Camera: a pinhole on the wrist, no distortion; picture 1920 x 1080 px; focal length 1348.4 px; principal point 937.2 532.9 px. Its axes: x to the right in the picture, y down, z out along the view. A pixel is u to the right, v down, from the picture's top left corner.
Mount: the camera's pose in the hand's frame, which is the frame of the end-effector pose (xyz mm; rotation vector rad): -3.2 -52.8 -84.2 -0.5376 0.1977 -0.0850
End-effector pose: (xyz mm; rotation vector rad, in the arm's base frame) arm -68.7 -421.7 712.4 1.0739 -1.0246 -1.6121
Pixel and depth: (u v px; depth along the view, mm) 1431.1 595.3 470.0
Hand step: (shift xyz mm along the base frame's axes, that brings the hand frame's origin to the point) -269.0 -256.2 192.2
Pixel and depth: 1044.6 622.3 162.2
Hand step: -42.6 -43.9 37.6
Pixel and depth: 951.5 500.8 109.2
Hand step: -12.6 -18.5 -2.1
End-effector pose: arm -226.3 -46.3 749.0 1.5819 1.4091 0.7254
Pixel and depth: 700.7 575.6 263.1
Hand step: 165.4 -22.7 17.4
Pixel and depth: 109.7 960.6 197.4
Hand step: 98.9 -89.6 80.6
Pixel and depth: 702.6 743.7 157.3
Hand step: 58.6 -4.3 26.3
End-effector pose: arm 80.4 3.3 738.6 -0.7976 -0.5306 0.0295
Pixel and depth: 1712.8 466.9 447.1
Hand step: 195.7 334.1 219.4
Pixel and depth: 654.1 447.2 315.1
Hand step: -79.4 203.3 48.7
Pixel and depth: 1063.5 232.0 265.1
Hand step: -7.2 145.9 110.3
